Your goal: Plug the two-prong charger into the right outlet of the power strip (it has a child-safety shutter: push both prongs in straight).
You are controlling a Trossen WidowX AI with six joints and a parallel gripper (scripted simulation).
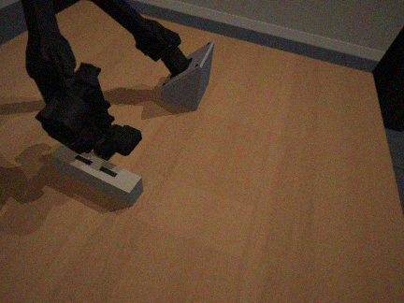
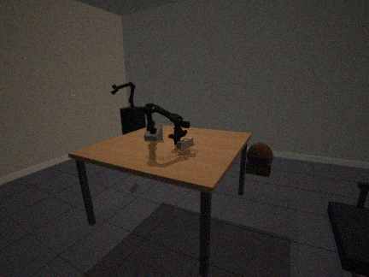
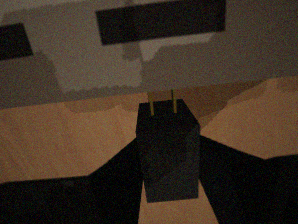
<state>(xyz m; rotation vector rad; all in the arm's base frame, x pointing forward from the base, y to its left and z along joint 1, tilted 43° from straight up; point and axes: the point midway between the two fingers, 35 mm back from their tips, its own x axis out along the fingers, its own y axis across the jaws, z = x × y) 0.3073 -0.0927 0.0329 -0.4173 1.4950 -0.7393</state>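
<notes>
Right now my gripper tip is 20 mm short of the charger and 10 mm below it.
</notes>
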